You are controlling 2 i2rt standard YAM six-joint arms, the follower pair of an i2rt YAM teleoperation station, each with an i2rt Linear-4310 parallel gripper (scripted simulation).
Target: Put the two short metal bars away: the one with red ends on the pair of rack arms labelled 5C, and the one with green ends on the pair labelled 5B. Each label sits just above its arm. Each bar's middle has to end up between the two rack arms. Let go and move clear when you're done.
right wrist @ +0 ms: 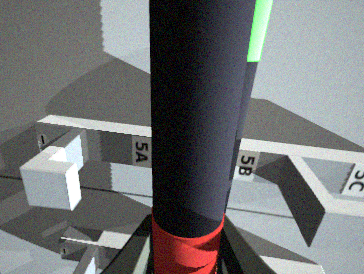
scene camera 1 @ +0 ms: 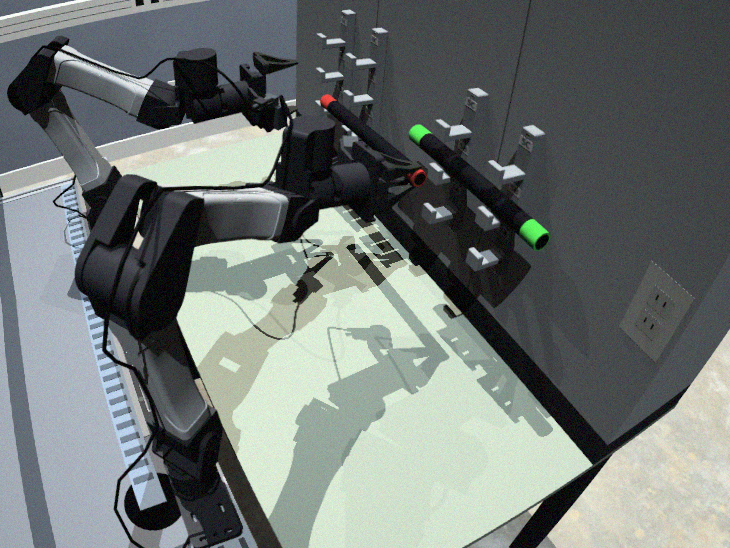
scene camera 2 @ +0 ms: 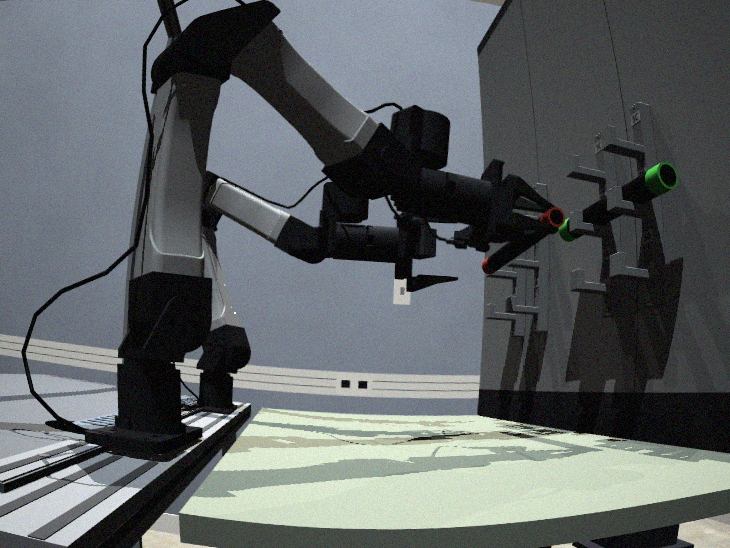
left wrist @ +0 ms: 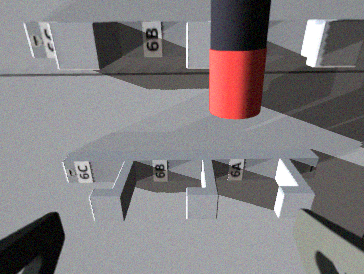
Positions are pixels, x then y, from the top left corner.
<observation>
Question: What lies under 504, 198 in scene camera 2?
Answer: My right gripper.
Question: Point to a green-ended bar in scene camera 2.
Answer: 663, 177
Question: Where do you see a red-ended bar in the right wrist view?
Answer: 198, 63
</observation>
